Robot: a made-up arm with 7 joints. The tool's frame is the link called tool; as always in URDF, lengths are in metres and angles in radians. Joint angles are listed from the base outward. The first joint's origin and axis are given. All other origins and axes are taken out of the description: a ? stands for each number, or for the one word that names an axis. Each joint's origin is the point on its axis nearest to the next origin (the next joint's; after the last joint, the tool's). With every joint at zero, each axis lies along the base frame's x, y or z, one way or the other. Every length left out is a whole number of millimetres.
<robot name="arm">
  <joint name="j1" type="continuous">
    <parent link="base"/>
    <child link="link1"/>
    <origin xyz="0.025 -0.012 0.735"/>
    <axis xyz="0 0 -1"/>
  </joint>
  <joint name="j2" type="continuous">
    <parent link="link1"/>
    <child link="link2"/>
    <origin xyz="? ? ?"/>
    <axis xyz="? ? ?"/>
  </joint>
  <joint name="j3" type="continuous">
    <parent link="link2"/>
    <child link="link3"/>
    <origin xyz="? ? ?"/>
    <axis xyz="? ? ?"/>
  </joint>
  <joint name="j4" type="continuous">
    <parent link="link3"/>
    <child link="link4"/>
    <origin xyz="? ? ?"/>
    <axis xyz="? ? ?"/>
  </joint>
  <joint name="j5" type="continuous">
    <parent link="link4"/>
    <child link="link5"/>
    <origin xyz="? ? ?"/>
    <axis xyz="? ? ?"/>
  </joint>
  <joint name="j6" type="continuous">
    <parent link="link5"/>
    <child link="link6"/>
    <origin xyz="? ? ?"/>
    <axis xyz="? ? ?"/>
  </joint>
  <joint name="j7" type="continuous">
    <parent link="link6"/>
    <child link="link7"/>
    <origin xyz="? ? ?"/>
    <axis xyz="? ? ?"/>
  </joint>
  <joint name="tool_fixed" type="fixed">
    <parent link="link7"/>
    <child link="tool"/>
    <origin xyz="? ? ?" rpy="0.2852 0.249 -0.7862"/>
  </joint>
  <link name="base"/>
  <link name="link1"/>
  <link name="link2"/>
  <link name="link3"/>
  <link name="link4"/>
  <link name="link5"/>
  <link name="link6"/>
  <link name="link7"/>
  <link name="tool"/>
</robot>
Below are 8 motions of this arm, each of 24 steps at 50 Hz.
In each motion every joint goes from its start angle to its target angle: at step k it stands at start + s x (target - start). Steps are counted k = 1, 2, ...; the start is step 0. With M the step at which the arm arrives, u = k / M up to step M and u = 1 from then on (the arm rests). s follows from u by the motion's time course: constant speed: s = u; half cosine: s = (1 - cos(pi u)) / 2; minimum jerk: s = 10 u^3 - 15 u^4 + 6 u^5.
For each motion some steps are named. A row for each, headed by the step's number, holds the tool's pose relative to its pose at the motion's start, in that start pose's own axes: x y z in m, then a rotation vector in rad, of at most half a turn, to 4 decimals.
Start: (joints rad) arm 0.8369 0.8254 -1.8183 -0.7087 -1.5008 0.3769 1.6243
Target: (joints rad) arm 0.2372 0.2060 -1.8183 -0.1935 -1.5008 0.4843 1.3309
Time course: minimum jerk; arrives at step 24
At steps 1, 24:
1: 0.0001 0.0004 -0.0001 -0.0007 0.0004 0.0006
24: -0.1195 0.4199 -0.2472 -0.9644 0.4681 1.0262

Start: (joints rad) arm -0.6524 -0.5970 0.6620 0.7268 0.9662 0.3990 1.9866
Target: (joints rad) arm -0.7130 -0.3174 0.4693 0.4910 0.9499 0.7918 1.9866
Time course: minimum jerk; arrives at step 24
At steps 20, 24:
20: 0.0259 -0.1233 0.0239 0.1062 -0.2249 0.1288
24: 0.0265 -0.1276 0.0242 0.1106 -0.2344 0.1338

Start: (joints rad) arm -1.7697 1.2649 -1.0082 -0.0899 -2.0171 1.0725 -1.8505
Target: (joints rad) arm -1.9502 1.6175 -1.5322 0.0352 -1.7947 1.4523 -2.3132
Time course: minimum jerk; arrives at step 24
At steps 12, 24:
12: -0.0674 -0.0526 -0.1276 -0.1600 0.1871 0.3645
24: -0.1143 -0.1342 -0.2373 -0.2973 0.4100 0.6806

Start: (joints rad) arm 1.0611 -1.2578 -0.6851 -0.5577 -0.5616 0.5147 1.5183
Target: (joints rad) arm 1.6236 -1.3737 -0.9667 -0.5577 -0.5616 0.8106 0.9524
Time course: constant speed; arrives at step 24
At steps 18, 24:
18: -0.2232 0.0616 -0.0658 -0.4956 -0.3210 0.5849
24: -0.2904 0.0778 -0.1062 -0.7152 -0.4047 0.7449

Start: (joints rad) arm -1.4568 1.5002 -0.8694 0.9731 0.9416 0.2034 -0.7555
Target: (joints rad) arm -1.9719 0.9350 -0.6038 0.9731 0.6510 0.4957 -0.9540
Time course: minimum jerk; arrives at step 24
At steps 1, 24:
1: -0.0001 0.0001 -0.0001 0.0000 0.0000 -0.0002
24: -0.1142 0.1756 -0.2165 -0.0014 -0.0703 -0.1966

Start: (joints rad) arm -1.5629 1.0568 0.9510 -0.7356 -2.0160 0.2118 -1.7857
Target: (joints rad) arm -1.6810 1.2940 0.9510 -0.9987 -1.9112 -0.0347 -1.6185
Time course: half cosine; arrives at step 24
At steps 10, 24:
10: 0.0341 -0.0326 0.0203 -0.0322 0.0273 -0.0476
24: 0.1013 -0.0816 0.0418 -0.1107 0.0683 -0.1132

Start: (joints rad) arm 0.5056 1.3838 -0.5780 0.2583 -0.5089 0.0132 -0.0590
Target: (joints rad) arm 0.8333 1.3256 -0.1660 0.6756 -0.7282 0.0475 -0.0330
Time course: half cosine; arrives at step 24
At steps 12, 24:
12: 0.0380 -0.0967 0.0359 0.1874 0.1399 -0.0726
24: 0.0810 -0.2272 0.0453 0.4228 0.3043 -0.0816

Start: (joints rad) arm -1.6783 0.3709 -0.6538 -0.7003 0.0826 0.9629 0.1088
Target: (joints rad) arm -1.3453 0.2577 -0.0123 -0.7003 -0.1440 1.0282 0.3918
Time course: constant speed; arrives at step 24
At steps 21, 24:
21: -0.0805 0.1317 -0.0775 0.3484 -0.1698 -0.8531
24: -0.0815 0.1559 -0.0809 0.3931 -0.1792 -0.9798

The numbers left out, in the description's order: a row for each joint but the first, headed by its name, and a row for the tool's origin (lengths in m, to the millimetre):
j2: xyz -0.018 0.042 0, axis 0 1 0
j3: xyz 0.03 0 0.257, axis 0 0 -1
j4: xyz -0.028 0.017 0, axis 0 1 0
j5: xyz 0.025 0 0.363, axis 0 0 -1
j6: xyz -0.013 0.041 0, axis 0 1 0
j7: xyz -0.028 0 0.031, axis 0 0 -1
tool: xyz 0.012 0.017 0

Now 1 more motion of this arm.
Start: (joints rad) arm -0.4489 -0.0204 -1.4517 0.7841 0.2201 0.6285 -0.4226
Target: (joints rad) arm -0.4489 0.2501 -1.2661 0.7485 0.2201 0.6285 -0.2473
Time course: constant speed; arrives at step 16
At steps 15, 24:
15: 0.0965 -0.1175 0.0991 0.1327 0.1791 0.0303
24: 0.1046 -0.1243 0.1051 0.1399 0.1928 0.0307

